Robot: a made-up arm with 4 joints.
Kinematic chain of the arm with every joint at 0, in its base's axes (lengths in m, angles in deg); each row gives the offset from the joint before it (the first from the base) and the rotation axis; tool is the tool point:
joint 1: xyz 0 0 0.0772 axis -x
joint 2: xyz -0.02 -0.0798 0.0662 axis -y
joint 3: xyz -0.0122 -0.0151 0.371 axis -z
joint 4: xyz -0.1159 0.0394 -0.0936 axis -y
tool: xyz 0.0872 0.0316 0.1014
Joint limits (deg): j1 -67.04..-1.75 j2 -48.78..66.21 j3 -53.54..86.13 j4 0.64..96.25
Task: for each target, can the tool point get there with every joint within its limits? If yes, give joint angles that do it. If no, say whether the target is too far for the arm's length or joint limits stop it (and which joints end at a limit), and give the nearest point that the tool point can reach.
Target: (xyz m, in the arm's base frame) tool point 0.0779 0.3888 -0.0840
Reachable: no: joint limits stop it (at a limit: joint 1, joint 2, joint 3, joint 4) | nearest point 0.2741 0.1274 0.3474 | short by 0.541 m
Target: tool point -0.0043 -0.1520 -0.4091
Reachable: no: joint limits stop it (at a limit: joint 1, joint 2, joint 3, joint 4) | nearest point -0.4252 -0.1120 -0.1302 | short by 0.507 m
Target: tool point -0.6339 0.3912 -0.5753
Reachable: no: too far | nearest point -0.4364 -0.0693 -0.0945 | short by 0.694 m
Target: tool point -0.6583 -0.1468 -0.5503
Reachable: no: too far | nearest point -0.4252 -0.1120 -0.1302 | short by 0.482 m
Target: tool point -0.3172 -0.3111 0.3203
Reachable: yes | joints -46.06 15.34 -5.25 70.47
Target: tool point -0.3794 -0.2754 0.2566
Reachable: yes | joints -48.30 28.96 -8.41 63.79
